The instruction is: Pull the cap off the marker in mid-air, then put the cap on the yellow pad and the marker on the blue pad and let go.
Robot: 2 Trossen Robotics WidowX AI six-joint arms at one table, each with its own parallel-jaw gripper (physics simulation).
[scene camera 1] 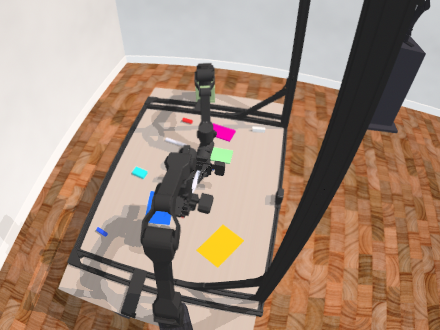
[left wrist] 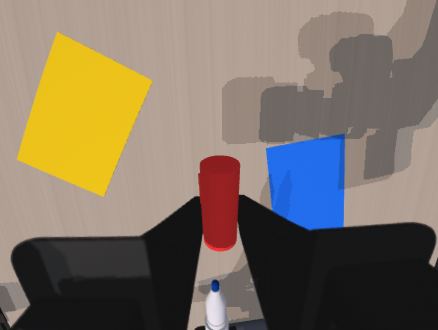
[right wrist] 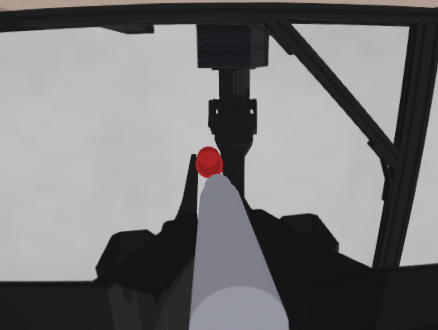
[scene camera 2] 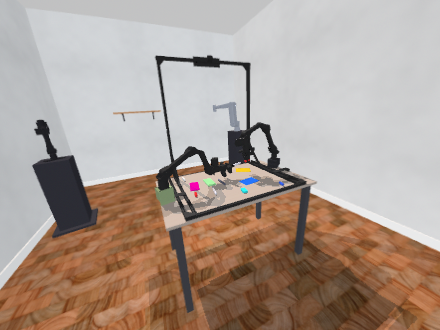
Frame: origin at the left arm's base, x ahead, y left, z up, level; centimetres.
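Seen in the pictures: left gripper, between the fingertips: (left wrist: 219,203) (right wrist: 208,153) (scene camera 2: 246,161); right gripper, between the fingertips: (scene camera 1: 194,182) (right wrist: 223,222) (scene camera 2: 234,165); left arm's base, origin of its link: (scene camera 1: 172,318) (right wrist: 234,67) (scene camera 2: 273,158); right arm's base, origin of its link: (scene camera 1: 205,82) (scene camera 2: 163,187).
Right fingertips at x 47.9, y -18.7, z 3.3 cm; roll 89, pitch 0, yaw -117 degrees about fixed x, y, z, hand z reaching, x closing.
Offsets run from my right fingertips to a thing's top centre.
The red cap {dx -12.1, dy +6.4, dz +3.6 cm} (left wrist: 220,210) (right wrist: 209,161) is off the marker. My left gripper (left wrist: 219,203) is shut on the cap and holds it above the table. The white marker {dx -1.1, dy +0.5, dz +1.8 cm} (left wrist: 216,307) (right wrist: 225,250) (scene camera 1: 195,181) has its blue tip bare, with a gap between tip and cap. My right gripper (right wrist: 223,222) is shut on the marker and holds it in mid-air, pointing at the cap. The yellow pad {dx -21.8, dy -3.8, dz -12.0 cm} (scene camera 1: 220,245) (scene camera 2: 243,170) (left wrist: 85,115) lies flat. The blue pad {dx +0.0, dy +15.4, dz -12.0 cm} (scene camera 1: 160,218) (scene camera 2: 249,181) (left wrist: 320,180) lies partly hidden under the left arm in scene camera 1.
A green pad {dx +21.0, dy -12.7, dz -11.3 cm} (scene camera 1: 223,156) and a magenta pad {dx +34.4, dy -17.7, dz -11.3 cm} (scene camera 1: 224,132) lie near the right arm. A cyan block {dx +19.0, dy +21.5, dz -10.6 cm} (scene camera 1: 139,172), a small blue piece {dx -7.0, dy +41.2, dz -10.0 cm} (scene camera 1: 101,231), a red piece {dx +44.7, dy -4.9, dz -10.0 cm} (scene camera 1: 187,120) and a white piece {dx +30.1, dy -36.7, dz -9.9 cm} (scene camera 1: 258,129) lie on the table. Black frame bars edge the table.
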